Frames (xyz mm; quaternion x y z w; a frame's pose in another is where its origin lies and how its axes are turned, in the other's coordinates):
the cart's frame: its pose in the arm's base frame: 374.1 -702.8 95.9 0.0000 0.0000 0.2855 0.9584
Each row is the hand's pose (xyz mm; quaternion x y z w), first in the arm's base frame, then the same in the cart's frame.
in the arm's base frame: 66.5 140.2 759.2 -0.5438 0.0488 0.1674 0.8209
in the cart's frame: 203.9 873.9 663.3 -0.5072 0.2020 -0.0739 0.8345
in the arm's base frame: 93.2 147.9 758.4 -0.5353 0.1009 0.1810 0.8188
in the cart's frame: 230.4 865.7 662.5 -0.4842 0.2495 -0.0603 0.8364
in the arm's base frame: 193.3 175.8 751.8 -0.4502 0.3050 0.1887 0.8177
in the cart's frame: 329.5 834.3 655.9 -0.3444 0.4208 -0.0526 0.8376
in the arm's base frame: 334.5 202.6 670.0 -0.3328 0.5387 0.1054 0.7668
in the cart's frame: 462.3 779.5 574.1 -0.1651 0.6113 -0.1179 0.7650
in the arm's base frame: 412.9 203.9 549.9 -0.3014 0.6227 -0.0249 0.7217
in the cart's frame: 528.6 737.7 454.0 -0.1111 0.6828 -0.2299 0.6845
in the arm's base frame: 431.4 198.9 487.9 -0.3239 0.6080 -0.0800 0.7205
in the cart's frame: 541.4 723.4 392.0 -0.1368 0.6751 -0.2824 0.6676
